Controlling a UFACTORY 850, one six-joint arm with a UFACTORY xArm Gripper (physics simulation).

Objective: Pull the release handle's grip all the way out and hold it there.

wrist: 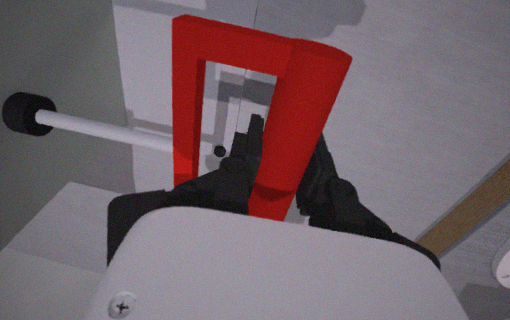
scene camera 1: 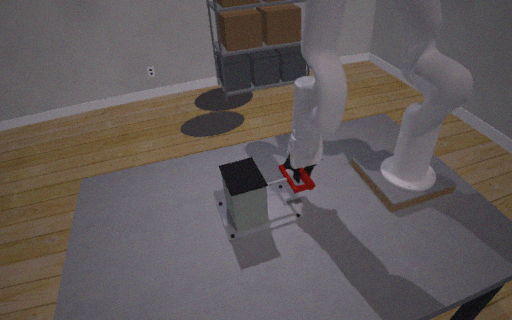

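The release handle's red grip [scene camera 1: 304, 188] [wrist: 305, 110] is a rectangular loop with a thick outer bar. It stands out to the right of a pale green box with a black top [scene camera 1: 247, 205], joined to it by a thin light rod [scene camera 1: 276, 181] [wrist: 105, 128]. In the wrist view the rod enters a black collar [wrist: 29, 114] on the box's side. My gripper [scene camera 1: 300, 175] [wrist: 279, 141] is shut on the grip's thick outer bar, one finger inside the loop and one outside. The lower end of the grip is partly hidden by the gripper body.
The box stands on a light base plate [scene camera 1: 274, 226] with dark bolts at its corners, on a grey table [scene camera 1: 165, 260]. The arm's white base stands on a wood-edged board [scene camera 1: 420, 199] at the right. A shelf rack [scene camera 1: 260, 49] with boxes stands behind the table.
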